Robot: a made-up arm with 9 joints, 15 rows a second.
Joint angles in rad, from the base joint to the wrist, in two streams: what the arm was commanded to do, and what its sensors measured. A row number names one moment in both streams.
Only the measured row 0 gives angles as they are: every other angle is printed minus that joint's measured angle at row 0.
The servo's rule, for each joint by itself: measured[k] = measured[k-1] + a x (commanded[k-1-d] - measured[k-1]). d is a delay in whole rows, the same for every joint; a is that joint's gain. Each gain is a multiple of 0.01, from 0.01 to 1. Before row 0 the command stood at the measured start. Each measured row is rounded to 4 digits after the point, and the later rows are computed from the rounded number. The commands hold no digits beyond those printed.
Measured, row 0:
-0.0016 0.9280 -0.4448 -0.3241 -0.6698 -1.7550 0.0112 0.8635 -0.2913
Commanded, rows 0 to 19:
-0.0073 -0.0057 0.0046 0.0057 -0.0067 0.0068 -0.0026 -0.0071 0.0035
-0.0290 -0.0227 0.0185 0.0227 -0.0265 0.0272 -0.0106 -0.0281 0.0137
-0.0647 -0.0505 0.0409 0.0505 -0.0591 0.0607 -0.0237 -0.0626 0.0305
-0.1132 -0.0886 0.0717 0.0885 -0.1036 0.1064 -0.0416 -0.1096 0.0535
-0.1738 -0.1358 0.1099 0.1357 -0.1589 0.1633 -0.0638 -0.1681 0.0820
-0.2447 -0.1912 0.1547 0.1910 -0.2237 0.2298 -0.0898 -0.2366 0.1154
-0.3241 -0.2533 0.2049 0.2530 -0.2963 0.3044 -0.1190 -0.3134 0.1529
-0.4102 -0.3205 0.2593 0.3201 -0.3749 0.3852 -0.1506 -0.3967 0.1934
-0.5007 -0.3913 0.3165 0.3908 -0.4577 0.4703 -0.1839 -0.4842 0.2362
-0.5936 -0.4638 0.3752 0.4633 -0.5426 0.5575 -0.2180 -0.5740 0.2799
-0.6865 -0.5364 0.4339 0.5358 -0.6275 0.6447 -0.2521 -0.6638 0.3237
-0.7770 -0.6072 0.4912 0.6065 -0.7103 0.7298 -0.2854 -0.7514 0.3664
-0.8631 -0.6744 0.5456 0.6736 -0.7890 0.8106 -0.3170 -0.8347 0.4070
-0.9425 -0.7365 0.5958 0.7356 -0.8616 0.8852 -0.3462 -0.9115 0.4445
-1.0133 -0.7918 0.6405 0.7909 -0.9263 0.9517 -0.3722 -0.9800 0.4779
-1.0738 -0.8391 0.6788 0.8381 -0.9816 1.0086 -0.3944 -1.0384 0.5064
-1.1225 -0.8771 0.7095 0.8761 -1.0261 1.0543 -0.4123 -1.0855 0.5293
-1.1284 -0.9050 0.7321 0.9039 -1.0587 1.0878 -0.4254 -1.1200 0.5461
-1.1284 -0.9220 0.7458 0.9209 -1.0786 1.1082 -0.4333 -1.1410 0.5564
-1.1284 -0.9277 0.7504 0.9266 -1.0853 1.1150 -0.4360 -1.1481 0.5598
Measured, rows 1 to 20:
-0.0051 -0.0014 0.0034 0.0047 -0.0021 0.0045 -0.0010 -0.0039 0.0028
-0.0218 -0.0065 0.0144 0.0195 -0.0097 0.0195 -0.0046 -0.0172 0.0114
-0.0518 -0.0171 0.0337 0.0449 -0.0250 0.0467 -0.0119 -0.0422 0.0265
-0.0948 -0.0343 0.0614 0.0807 -0.0494 0.0861 -0.0232 -0.0793 0.0478
-0.1501 -0.0587 0.0968 0.1258 -0.0833 0.1371 -0.0386 -0.1281 0.0748
-0.2163 -0.0905 0.1391 0.1793 -0.1268 0.1983 -0.0581 -0.1878 0.1069
-0.2918 -0.1296 0.1871 0.2397 -0.1793 0.2683 -0.0812 -0.2569 0.1432
-0.3747 -0.1754 0.2398 0.3056 -0.2399 0.3455 -0.1076 -0.3338 0.1829
-0.4629 -0.2272 0.2958 0.3755 -0.3074 0.4279 -0.1366 -0.4165 0.2250
-0.5544 -0.2840 0.3538 0.4475 -0.3803 0.5134 -0.1675 -0.5031 0.2684
-0.6469 -0.3446 0.4123 0.5199 -0.4569 0.6001 -0.1996 -0.5915 0.3121
-0.7380 -0.4076 0.4699 0.5909 -0.5355 0.6857 -0.2322 -0.6794 0.3550
-0.8256 -0.4716 0.5252 0.6587 -0.6141 0.7681 -0.2644 -0.7648 0.3961
-0.9074 -0.5352 0.5767 0.7218 -0.6908 0.8454 -0.2955 -0.8455 0.4343
-0.9815 -0.5968 0.6233 0.7785 -0.7638 0.9156 -0.3246 -0.9195 0.4687
-1.0461 -0.6550 0.6638 0.8274 -0.8313 0.9770 -0.3511 -0.9849 0.4985
-1.0996 -0.7083 0.6972 0.8673 -0.8917 1.0280 -0.3744 -1.0402 0.5228
-1.1198 -0.7555 0.7227 0.8973 -0.9435 1.0675 -0.3938 -1.0841 0.5412
-1.1258 -0.7955 0.7396 0.9167 -0.9854 1.0944 -0.4088 -1.1154 0.5532
-1.1276 -0.8272 0.7475 0.9248 -1.0164 1.1080 -0.4191 -1.1334 0.5584
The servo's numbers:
d 0
a 0.70 0.24 0.73 0.82 0.31 0.66 0.38 0.55 0.79

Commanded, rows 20 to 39:
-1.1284 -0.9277 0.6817 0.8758 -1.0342 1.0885 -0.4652 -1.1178 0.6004
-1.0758 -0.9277 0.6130 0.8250 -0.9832 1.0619 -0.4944 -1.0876 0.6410
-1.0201 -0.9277 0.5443 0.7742 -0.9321 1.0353 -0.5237 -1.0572 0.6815
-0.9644 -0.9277 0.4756 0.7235 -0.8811 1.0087 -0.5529 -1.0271 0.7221
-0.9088 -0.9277 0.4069 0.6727 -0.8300 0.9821 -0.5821 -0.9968 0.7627
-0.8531 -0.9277 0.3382 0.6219 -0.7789 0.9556 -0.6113 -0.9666 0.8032
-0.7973 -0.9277 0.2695 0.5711 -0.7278 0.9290 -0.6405 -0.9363 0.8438
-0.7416 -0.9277 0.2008 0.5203 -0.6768 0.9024 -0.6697 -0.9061 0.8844
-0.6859 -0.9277 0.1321 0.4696 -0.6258 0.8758 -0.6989 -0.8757 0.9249
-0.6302 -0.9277 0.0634 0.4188 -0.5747 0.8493 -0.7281 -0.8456 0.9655
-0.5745 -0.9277 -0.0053 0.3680 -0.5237 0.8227 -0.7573 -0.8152 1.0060
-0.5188 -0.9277 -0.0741 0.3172 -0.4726 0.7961 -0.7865 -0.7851 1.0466
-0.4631 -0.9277 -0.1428 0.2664 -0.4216 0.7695 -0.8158 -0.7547 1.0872
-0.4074 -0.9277 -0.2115 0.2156 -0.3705 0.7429 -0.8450 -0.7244 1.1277
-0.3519 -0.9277 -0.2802 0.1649 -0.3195 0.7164 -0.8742 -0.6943 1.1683
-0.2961 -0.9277 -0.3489 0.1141 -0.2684 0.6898 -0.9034 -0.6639 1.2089
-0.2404 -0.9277 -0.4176 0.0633 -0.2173 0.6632 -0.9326 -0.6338 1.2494
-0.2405 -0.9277 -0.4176 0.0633 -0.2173 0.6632 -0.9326 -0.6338 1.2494
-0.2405 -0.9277 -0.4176 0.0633 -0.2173 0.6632 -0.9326 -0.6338 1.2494
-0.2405 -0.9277 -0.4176 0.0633 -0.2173 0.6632 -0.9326 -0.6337 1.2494
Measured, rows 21 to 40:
-1.1282 -0.8513 0.6995 0.8846 -1.0219 1.0951 -0.4366 -1.1248 0.5916
-1.0915 -0.8696 0.6364 0.8357 -1.0099 1.0732 -0.4586 -1.1043 0.6306
-1.0415 -0.8835 0.5692 0.7853 -0.9858 1.0482 -0.4833 -1.0784 0.6708
-0.9875 -0.8941 0.5009 0.7346 -0.9533 1.0221 -0.5097 -1.0502 0.7113
-0.9324 -0.9022 0.4323 0.6838 -0.9151 0.9957 -0.5372 -1.0208 0.7519
-0.8769 -0.9083 0.3636 0.6330 -0.8729 0.9692 -0.5654 -0.9910 0.7924
-0.8212 -0.9130 0.2949 0.5822 -0.8279 0.9427 -0.5939 -0.9609 0.8330
-0.7655 -0.9165 0.2262 0.5314 -0.7811 0.9161 -0.6227 -0.9308 0.8736
-0.7098 -0.9192 0.1575 0.4807 -0.7330 0.8895 -0.6517 -0.9005 0.9141
-0.6541 -0.9212 0.0888 0.4299 -0.6839 0.8630 -0.6807 -0.8703 0.9547
-0.5984 -0.9228 0.0201 0.3791 -0.6342 0.8364 -0.7098 -0.8400 0.9952
-0.5427 -0.9240 -0.0487 0.3283 -0.5841 0.8098 -0.7389 -0.8098 1.0358
-0.4870 -0.9249 -0.1174 0.2775 -0.5337 0.7832 -0.7681 -0.7795 1.0764
-0.4313 -0.9256 -0.1861 0.2267 -0.4831 0.7566 -0.7973 -0.7492 1.1169
-0.3757 -0.9261 -0.2548 0.1760 -0.4324 0.7301 -0.8265 -0.7190 1.1575
-0.3200 -0.9265 -0.3235 0.1252 -0.3816 0.7035 -0.8557 -0.6887 1.1981
-0.2643 -0.9268 -0.3922 0.0744 -0.3307 0.6769 -0.8849 -0.6585 1.2386
-0.2476 -0.9270 -0.4107 0.0653 -0.2955 0.6679 -0.9030 -0.6449 1.2471
-0.2426 -0.9272 -0.4157 0.0637 -0.2713 0.6648 -0.9142 -0.6388 1.2489
-0.2411 -0.9273 -0.4171 0.0634 -0.2546 0.6637 -0.9212 -0.6360 1.2493

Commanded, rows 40 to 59:
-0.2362 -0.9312 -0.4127 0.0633 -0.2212 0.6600 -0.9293 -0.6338 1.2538
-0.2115 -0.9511 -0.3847 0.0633 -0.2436 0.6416 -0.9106 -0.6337 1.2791
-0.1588 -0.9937 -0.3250 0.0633 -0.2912 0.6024 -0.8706 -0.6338 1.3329
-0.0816 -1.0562 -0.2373 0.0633 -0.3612 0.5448 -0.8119 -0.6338 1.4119
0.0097 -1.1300 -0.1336 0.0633 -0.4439 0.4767 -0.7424 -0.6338 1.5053
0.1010 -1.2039 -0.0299 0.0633 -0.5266 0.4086 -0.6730 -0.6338 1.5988
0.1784 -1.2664 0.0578 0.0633 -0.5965 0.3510 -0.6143 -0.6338 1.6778
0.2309 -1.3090 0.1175 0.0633 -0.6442 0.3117 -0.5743 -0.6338 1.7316
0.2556 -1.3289 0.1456 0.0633 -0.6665 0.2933 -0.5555 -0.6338 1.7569
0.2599 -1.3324 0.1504 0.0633 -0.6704 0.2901 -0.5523 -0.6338 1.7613
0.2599 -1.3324 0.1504 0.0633 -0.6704 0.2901 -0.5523 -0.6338 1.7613
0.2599 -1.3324 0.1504 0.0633 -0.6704 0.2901 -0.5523 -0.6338 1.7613
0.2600 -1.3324 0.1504 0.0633 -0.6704 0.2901 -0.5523 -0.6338 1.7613
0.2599 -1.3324 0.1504 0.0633 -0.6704 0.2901 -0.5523 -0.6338 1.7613
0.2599 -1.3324 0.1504 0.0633 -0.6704 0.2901 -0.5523 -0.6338 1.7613
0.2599 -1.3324 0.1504 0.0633 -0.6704 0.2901 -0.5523 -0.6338 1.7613
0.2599 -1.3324 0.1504 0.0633 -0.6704 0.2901 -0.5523 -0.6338 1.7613
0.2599 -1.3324 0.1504 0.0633 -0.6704 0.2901 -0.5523 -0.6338 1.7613
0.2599 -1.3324 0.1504 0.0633 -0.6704 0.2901 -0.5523 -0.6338 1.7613
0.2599 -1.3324 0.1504 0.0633 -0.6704 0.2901 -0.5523 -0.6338 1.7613
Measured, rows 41 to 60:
-0.2377 -0.9282 -0.4139 0.0633 -0.2442 0.6613 -0.9243 -0.6348 1.2529
-0.2194 -0.9337 -0.3926 0.0633 -0.2440 0.6483 -0.9191 -0.6342 1.2736
-0.1770 -0.9481 -0.3433 0.0633 -0.2586 0.6180 -0.9007 -0.6340 1.3204
-0.1102 -0.9740 -0.2659 0.0633 -0.2904 0.5697 -0.8670 -0.6339 1.3927
-0.0263 -1.0114 -0.1693 0.0633 -0.3380 0.5083 -0.8197 -0.6338 1.4817
0.0628 -1.0576 -0.0675 0.0633 -0.3965 0.4425 -0.7640 -0.6338 1.5742
0.1437 -1.1077 0.0240 0.0633 -0.4585 0.3821 -0.7071 -0.6338 1.6560
0.2047 -1.1560 0.0923 0.0633 -0.5161 0.3356 -0.6566 -0.6338 1.7157
0.2403 -1.1975 0.1312 0.0633 -0.5627 0.3077 -0.6182 -0.6338 1.7482
0.2540 -1.2299 0.1452 0.0633 -0.5961 0.2961 -0.5932 -0.6338 1.7585
0.2581 -1.2545 0.1490 0.0633 -0.6191 0.2921 -0.5777 -0.6338 1.7607
0.2594 -1.2732 0.1500 0.0633 -0.6350 0.2908 -0.5680 -0.6338 1.7612
0.2598 -1.2874 0.1503 0.0633 -0.6460 0.2903 -0.5620 -0.6338 1.7613
0.2599 -1.2982 0.1504 0.0633 -0.6536 0.2902 -0.5583 -0.6338 1.7613
0.2599 -1.3064 0.1504 0.0633 -0.6588 0.2901 -0.5560 -0.6338 1.7613
0.2599 -1.3126 0.1504 0.0633 -0.6624 0.2901 -0.5546 -0.6338 1.7613
0.2599 -1.3174 0.1504 0.0633 -0.6649 0.2901 -0.5537 -0.6338 1.7613
0.2599 -1.3210 0.1504 0.0633 -0.6666 0.2901 -0.5532 -0.6338 1.7613
0.2599 -1.3237 0.1504 0.0633 -0.6678 0.2901 -0.5529 -0.6338 1.7613
0.2599 -1.3258 0.1504 0.0633 -0.6686 0.2901 -0.5527 -0.6338 1.7613

